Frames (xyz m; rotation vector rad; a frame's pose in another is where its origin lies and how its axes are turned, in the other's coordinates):
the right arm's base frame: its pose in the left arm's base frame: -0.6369 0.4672 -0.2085 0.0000 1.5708 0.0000
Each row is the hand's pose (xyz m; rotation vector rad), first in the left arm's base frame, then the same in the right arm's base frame.
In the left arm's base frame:
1: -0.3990 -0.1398 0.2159 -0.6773 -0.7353 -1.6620
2: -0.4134 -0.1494 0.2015 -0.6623 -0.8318 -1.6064
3: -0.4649 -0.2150 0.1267 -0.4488 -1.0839 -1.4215
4: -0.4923 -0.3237 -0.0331 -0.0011 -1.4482 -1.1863
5: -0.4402 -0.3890 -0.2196 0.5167 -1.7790 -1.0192
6: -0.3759 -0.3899 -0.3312 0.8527 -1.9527 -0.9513
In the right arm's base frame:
1: -0.4244 -0.6070 0.2379 0.8372 -1.7559 -1.9890
2: -0.4100 -0.6166 0.2235 0.8160 -1.8768 -1.9610
3: -0.3352 -0.6822 0.1720 0.8806 -2.2478 -1.6932
4: -0.1754 -0.7909 0.1446 -1.1174 2.6653 1.1195
5: 0.0111 -0.8562 0.1967 -1.2706 2.4584 0.4157
6: 0.1227 -0.8571 0.2610 -1.3573 2.2198 0.0742

